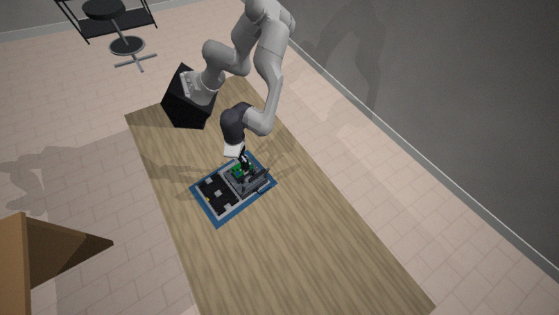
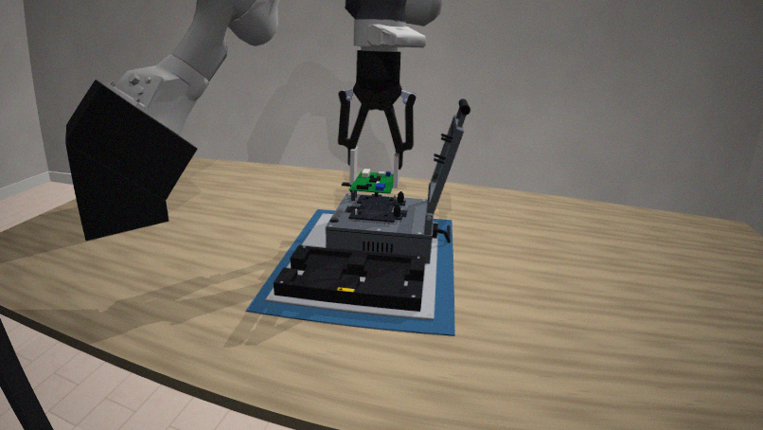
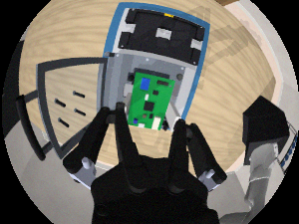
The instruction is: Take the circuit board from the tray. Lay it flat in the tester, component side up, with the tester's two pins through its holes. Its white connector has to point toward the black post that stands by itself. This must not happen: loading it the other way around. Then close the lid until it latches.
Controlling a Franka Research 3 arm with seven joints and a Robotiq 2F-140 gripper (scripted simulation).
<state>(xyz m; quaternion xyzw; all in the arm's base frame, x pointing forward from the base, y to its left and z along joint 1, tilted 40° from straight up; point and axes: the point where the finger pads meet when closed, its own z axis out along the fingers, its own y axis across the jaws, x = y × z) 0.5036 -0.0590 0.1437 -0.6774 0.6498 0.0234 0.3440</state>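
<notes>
Now: the tester lid 130 mm ahead of my hand, 40 mm above it and 20 mm to the left of it. Round my hand: green circuit board: 20 mm below.
</notes>
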